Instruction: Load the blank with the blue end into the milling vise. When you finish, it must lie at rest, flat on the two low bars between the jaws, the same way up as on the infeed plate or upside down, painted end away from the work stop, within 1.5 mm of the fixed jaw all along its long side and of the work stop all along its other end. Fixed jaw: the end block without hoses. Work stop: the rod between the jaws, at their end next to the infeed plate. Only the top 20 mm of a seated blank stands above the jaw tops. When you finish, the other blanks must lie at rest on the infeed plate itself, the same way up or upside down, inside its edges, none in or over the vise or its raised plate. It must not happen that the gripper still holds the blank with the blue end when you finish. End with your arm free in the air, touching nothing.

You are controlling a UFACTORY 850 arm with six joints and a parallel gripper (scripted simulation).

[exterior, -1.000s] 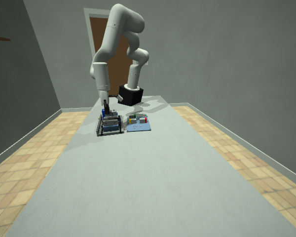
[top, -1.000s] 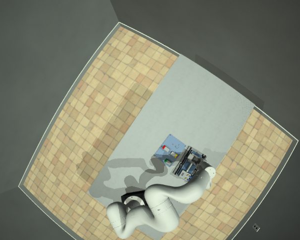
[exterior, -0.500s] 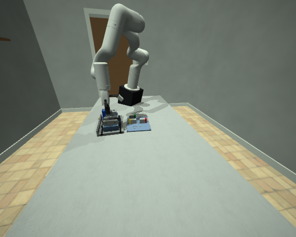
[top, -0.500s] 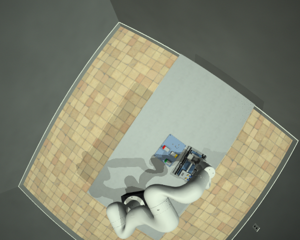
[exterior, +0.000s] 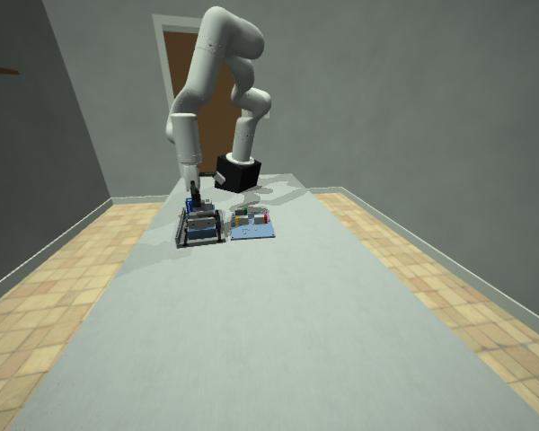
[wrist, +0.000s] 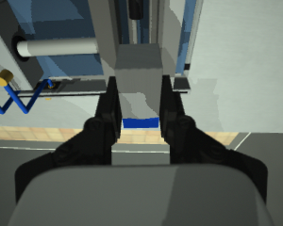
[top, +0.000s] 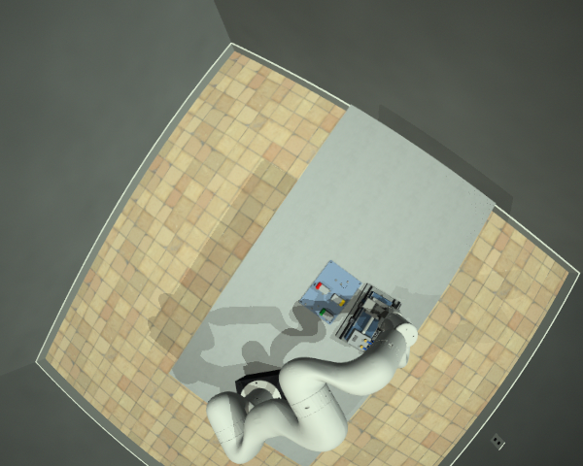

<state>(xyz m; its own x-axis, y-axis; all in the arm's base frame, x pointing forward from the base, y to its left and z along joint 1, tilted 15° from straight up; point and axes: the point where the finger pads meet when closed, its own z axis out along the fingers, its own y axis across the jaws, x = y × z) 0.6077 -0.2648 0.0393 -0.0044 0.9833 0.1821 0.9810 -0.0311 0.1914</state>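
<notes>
Right now my hand is 8 cm above the black rod and 5 cm to the right of it. From my hand the other things lie so: green-ended blank (19 cm to the left, 15 cm behind, 14 cm below); then yellow-ended blank (18 cm to the left, 14 cm below, 6 cm behind); then vise (12 cm below, 7 cm behind, 1 cm to the left).
</notes>
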